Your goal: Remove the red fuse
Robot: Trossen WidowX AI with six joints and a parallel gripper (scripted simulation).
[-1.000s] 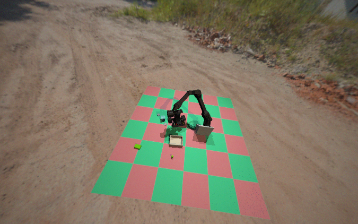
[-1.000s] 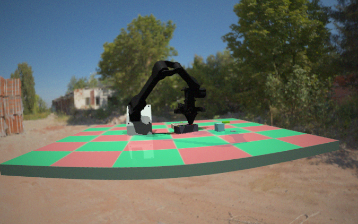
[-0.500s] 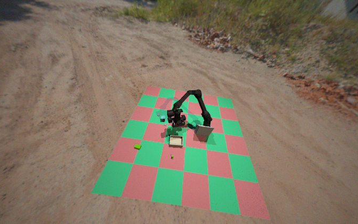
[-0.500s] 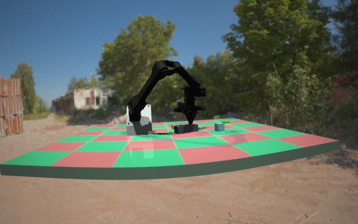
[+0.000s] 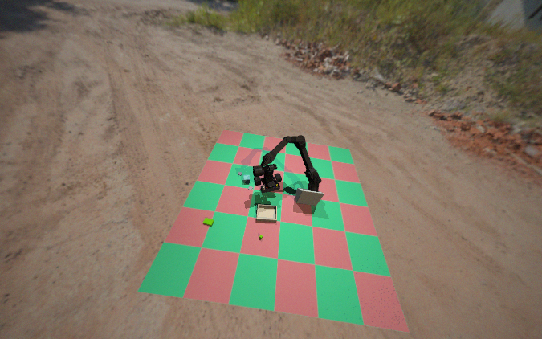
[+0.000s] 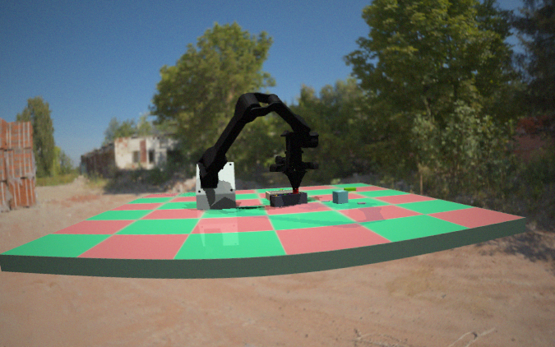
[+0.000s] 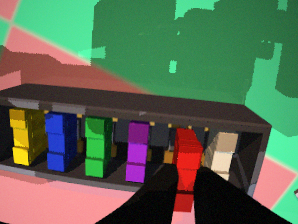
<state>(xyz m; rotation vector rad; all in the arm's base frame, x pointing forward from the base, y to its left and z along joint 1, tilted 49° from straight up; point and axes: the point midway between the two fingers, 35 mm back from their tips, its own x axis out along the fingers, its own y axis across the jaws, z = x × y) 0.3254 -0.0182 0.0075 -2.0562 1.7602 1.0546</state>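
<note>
The purple fuse lies 3 cm below my gripper tip, 2 cm behind it and 1 cm to the right of it. Also, from my gripper tip: red fuse: 1 cm below; then blue fuse: 6 cm behind, 3 cm below, 2 cm to the right; then green fuse: 4 cm behind, 3 cm below, 1 cm to the right.
</note>
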